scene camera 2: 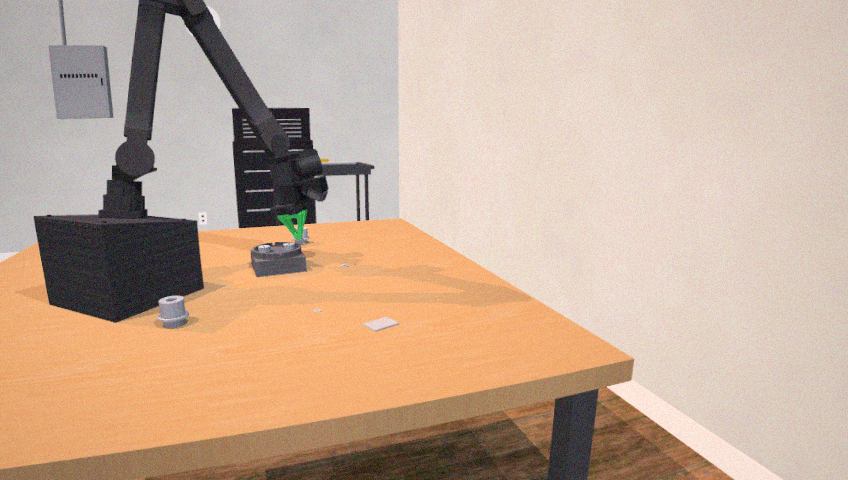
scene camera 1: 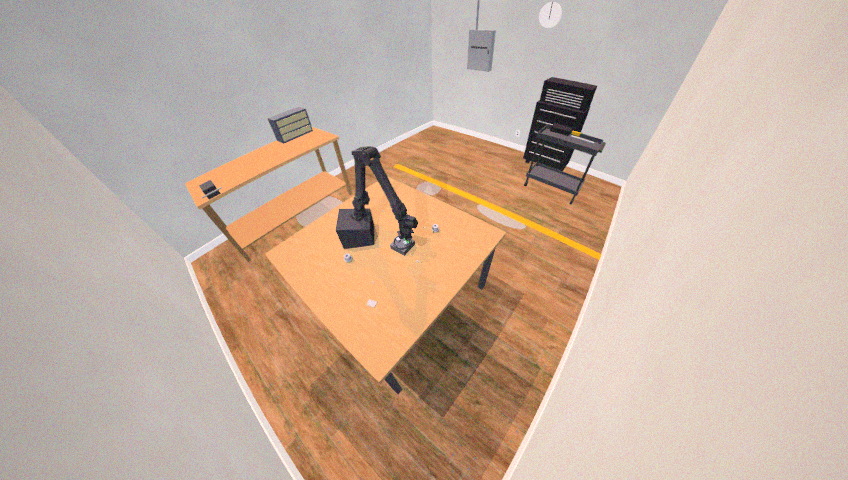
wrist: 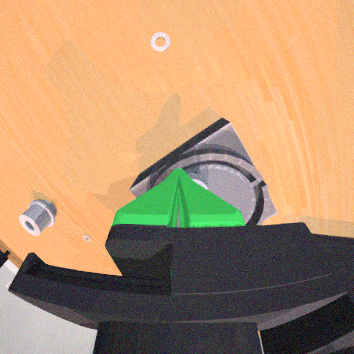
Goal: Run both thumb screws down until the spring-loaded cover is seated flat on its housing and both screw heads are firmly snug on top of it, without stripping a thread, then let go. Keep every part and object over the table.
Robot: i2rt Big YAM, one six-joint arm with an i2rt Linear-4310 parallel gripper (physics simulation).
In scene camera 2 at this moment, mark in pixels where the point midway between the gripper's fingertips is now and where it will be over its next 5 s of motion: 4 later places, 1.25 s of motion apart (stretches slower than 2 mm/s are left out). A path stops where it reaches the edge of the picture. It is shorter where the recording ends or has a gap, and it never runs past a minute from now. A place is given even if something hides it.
My gripper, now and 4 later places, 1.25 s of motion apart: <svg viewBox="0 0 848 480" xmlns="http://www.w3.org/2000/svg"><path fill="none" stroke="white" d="M298 239L293 241L292 241L291 246L276 238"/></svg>
